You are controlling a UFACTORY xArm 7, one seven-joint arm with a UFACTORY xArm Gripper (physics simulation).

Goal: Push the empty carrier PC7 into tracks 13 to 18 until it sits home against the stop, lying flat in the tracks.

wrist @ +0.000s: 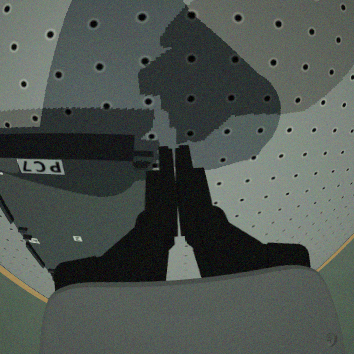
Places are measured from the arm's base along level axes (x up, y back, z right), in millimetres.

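Where they show: gripper, fingertip midpoint: [173, 164].
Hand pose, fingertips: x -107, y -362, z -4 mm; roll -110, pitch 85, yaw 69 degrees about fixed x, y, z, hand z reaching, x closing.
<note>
After its pixels a point has its place.
The carrier PC7 [90, 172] {y -362, x -102, z 43 mm} shows in part at the left of the wrist view. Its white label [41, 166] {y -356, x -102, z 73 mm} reads PC7 upside down, beside a long black bar [65, 146] {y -351, x -113, z 59 mm} that ends close to the left finger. The view's left edge cuts the bar off. My gripper [173, 164] {y -362, x -107, z -4 mm} is shut with nothing between its fingers, and its tips are just right of the bar's end. I cannot tell whether they touch it. The numbered tracks 13 to 18 and the stop do not show in this view.
A pale deck [312, 150] {y -370, x -132, z -126 mm} with rows of dark holes spreads across the top and right. Small dark parts with pale marks [33, 240] {y -476, x -121, z 140 mm} lie at the lower left. Shadows cover part of the deck. An orange edge [336, 253] {y -694, x -144, z -437 mm} borders a green surface [342, 290].
</note>
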